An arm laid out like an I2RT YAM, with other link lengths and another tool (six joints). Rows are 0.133 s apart.
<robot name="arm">
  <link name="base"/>
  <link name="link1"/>
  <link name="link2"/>
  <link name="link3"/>
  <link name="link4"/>
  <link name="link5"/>
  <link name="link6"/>
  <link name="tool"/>
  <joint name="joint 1" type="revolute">
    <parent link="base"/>
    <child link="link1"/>
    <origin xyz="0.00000 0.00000 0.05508" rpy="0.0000 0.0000 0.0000"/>
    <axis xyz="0 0 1"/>
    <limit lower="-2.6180" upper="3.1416"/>
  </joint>
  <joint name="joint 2" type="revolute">
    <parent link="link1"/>
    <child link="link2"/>
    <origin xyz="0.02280 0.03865 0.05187" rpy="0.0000 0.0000 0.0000"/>
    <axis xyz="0 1 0"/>
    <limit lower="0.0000" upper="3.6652"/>
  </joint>
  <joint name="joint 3" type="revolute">
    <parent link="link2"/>
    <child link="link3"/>
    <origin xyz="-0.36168 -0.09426 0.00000" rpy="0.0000 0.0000 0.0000"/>
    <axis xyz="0 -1 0"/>
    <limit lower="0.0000" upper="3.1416"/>
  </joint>
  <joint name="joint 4" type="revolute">
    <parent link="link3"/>
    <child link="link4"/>
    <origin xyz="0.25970 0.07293 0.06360" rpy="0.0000 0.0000 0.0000"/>
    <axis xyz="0 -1 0"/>
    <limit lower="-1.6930" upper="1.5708"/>
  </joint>
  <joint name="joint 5" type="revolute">
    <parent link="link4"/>
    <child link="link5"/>
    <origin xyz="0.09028 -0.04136 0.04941" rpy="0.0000 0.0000 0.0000"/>
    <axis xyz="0 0 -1"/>
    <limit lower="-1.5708" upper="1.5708"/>
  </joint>
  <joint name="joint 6" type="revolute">
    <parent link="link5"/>
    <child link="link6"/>
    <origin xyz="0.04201 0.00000 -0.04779" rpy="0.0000 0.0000 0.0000"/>
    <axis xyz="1 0 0"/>
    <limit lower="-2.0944" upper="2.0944"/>
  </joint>
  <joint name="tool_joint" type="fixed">
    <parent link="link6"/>
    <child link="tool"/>
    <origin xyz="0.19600 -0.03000 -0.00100" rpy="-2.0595 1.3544 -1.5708"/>
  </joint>
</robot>
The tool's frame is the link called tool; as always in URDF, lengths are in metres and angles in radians.
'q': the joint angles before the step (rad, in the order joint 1, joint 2, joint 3, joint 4, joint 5, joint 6). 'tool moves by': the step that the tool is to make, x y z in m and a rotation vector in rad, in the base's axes. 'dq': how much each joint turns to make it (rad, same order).
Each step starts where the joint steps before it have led.
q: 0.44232 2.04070 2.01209 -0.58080 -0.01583 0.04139
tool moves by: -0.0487 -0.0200 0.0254 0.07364 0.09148 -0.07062
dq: 0.00184 -0.10234 -0.00028 -0.15088 -0.00425 0.12814
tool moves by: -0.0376 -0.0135 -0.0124 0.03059 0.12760 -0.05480
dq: 0.00081 -0.03830 0.00009 -0.13796 -0.01141 0.09882
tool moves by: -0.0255 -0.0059 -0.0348 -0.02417 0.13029 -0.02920
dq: 0.00875 0.01339 -0.00514 -0.10774 0.00037 0.05149
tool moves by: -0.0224 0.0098 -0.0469 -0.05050 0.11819 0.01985
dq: 0.03173 0.03709 -0.03469 -0.05602 0.00004 0.01454
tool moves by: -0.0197 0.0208 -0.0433 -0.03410 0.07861 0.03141
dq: 0.04806 0.03096 -0.06735 0.01363 0.00076 0.01869
